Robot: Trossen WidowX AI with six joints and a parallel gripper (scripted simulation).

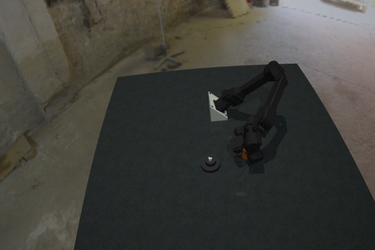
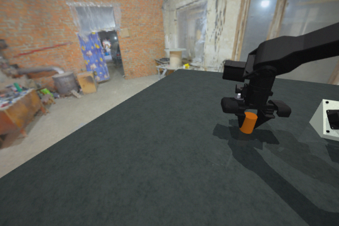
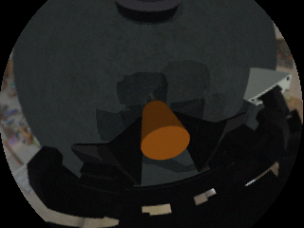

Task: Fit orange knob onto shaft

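My gripper tip is now 3 cm below the orange knob. From my gripper tip the other things lie so: round pedestal 1 cm ahead, 17 cm to the right, 2 cm above.
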